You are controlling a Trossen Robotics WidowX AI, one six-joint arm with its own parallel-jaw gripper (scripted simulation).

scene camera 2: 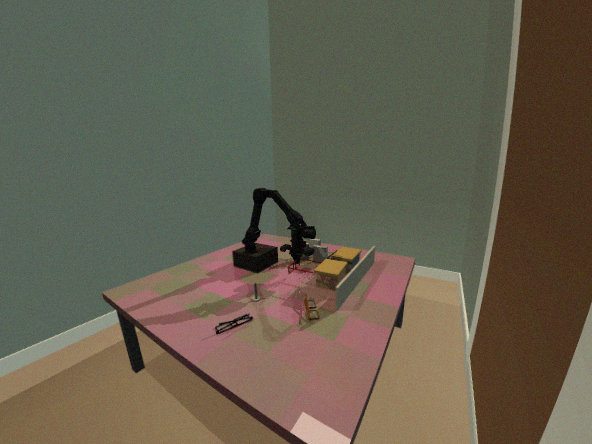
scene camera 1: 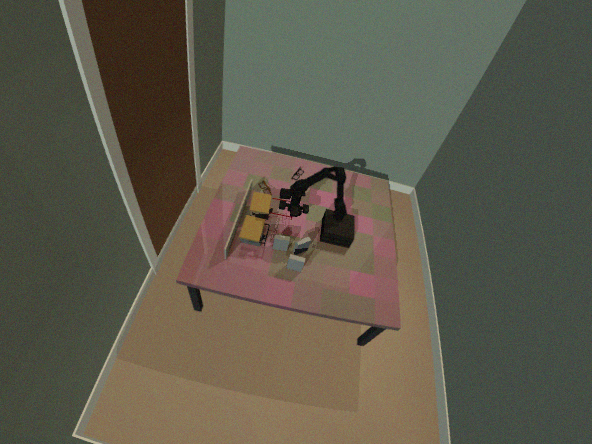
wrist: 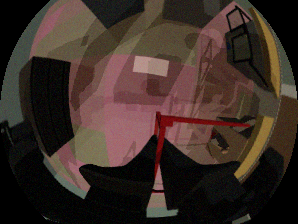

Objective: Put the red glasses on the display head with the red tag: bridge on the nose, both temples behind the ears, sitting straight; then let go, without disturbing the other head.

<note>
I see my gripper (wrist: 156, 138), a dark frame (wrist: 242, 51) and a yellow display head (wrist: 243, 144).
</note>
